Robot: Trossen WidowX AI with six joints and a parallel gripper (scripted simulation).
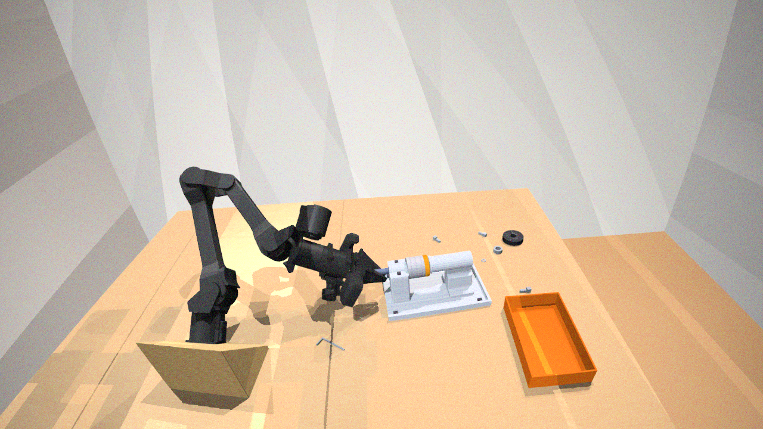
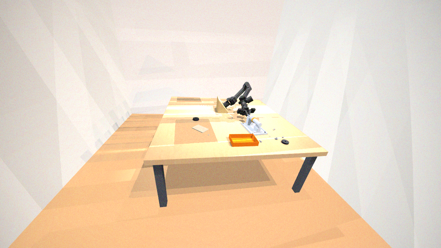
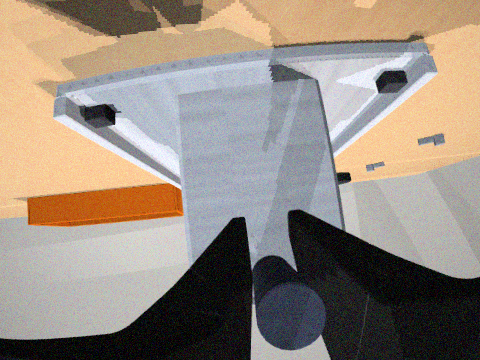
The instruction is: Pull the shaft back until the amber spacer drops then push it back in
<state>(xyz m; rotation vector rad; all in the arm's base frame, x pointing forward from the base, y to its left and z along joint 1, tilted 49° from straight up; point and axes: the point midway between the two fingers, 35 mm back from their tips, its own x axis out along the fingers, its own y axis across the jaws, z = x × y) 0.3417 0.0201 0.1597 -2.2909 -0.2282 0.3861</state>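
Right now the amber spacer is 9 cm ahead of my gripper tip and 2 cm above it. The rest, counted from my gripper tip: allen key 14 cm behind, 12 cm to the right, 6 cm below; nut 30 cm ahead, 12 cm to the left, 6 cm below; blue-grey shaft 4 cm ahead, 2 cm above.
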